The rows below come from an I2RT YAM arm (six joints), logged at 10 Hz.
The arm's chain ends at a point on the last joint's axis. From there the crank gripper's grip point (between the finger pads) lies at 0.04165 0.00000 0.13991 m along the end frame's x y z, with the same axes.
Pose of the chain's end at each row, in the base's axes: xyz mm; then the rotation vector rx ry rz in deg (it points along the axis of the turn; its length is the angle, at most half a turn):
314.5 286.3 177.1 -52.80 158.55 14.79
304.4 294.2 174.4 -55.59 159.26 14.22
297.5 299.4 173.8 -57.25 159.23 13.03
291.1 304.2 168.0 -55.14 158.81 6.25
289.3 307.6 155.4 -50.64 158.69 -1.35
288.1 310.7 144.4 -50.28 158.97 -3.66
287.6 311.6 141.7 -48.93 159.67 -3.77
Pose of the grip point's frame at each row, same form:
302.3 295.0 31.9 -52.80 158.55 14.79
289.2 299.8 29.3 -55.59 159.26 14.22
282.2 302.2 28.7 -57.25 159.23 13.03
282.8 298.1 22.4 -55.14 158.81 6.25
288.0 291.5 10.3 -50.64 158.69 -1.35
287.4 290.7 -0.2 -50.28 158.97 -3.66
285.9 291.6 -2.9 -48.93 159.67 -3.77

